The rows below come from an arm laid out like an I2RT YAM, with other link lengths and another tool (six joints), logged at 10 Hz.
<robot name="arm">
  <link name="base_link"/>
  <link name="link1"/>
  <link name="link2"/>
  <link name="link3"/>
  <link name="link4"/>
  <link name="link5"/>
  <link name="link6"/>
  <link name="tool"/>
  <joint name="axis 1" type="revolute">
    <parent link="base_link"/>
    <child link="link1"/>
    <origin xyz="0 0 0.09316" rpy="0 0 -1.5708"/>
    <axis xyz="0 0 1"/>
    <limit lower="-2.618" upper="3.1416"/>
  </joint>
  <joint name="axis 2" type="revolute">
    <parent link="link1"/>
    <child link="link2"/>
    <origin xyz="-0.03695 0.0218 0.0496" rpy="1.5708 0 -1.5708"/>
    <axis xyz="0 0 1"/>
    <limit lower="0" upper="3.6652"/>
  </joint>
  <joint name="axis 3" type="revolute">
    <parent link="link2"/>
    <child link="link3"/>
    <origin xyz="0.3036 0 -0.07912" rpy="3.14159 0 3.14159"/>
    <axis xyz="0 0 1"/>
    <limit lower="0" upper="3.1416"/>
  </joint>
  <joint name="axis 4" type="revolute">
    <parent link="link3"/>
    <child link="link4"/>
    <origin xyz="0.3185 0.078 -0.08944" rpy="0 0 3.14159"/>
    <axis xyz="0 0 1"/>
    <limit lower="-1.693" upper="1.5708"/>
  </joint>
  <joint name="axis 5" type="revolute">
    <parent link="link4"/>
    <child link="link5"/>
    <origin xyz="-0.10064 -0.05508 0.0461" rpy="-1.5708 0 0"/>
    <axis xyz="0 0 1"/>
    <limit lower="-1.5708" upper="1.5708"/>
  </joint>
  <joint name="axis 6" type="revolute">
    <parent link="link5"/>
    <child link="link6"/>
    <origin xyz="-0.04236 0 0.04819" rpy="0 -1.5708 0"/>
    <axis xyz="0 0 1"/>
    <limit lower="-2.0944" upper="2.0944"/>
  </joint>
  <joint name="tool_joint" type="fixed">
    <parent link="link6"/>
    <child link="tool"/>
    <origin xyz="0.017 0.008 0.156" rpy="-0.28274 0 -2.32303"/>
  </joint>
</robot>
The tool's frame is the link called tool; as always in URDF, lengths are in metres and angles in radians.
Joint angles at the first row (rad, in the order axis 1, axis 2, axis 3, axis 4, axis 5, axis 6):
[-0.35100, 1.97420, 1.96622, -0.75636, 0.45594, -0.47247]
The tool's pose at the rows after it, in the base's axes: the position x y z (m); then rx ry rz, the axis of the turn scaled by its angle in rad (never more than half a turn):
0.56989 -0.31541 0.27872 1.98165 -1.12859 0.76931
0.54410 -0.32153 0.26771 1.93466 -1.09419 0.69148
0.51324 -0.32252 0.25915 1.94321 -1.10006 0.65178
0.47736 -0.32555 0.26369 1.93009 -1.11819 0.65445
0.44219 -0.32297 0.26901 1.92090 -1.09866 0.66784
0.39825 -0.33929 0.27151 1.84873 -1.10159 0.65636
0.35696 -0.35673 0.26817 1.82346 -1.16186 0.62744
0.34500 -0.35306 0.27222 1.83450 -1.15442 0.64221
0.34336 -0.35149 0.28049 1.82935 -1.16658 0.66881
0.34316 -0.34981 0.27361 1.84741 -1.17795 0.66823
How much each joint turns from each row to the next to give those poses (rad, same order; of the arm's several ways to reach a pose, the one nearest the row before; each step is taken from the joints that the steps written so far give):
[-0.00023, 0.00546, -0.03816, 0.00097, 0.07511, -0.01631]
[-0.00471, -0.03739, -0.08020, 0.00202, 0.06776, -0.02417]
[-0.02261, -0.07859, -0.11249, 0.00695, -0.01112, -0.00322]
[-0.03152, -0.11350, -0.13019, 0.03390, -0.01194, -0.01389]
[-0.02333, -0.12552, -0.13767, 0.04311, -0.00924, -0.04370]
[-0.05428, -0.10815, -0.13270, 0.06819, 0.02981, -0.05348]
[-0.08163, -0.07036, -0.07000, 0.00450, -0.03174, -0.00777]
[-0.01513, -0.04994, -0.03422, -0.00011, -0.02548, -0.02040]
[-0.00298, -0.02012, -0.00039, 0.00006, -0.01044, 0.00473]
[-0.00467, -0.00146, -0.01171, -0.00018, -0.01976, 0.01010]

